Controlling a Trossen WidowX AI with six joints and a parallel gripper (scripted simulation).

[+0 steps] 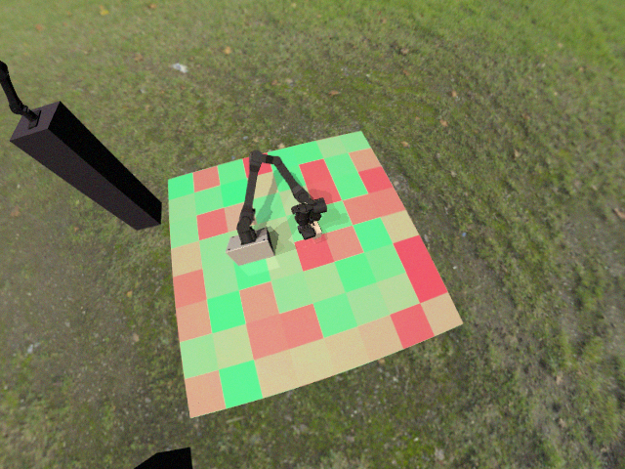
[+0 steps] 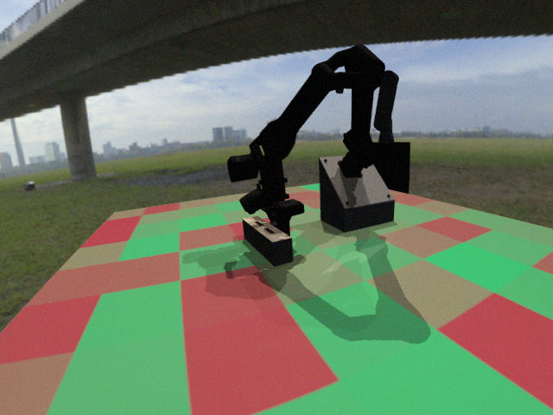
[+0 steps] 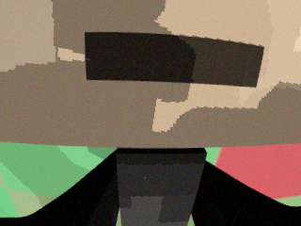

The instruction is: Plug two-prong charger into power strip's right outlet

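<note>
Now: the charger 20 mm ahead of my gripper tip and 10 mm above it.
</note>
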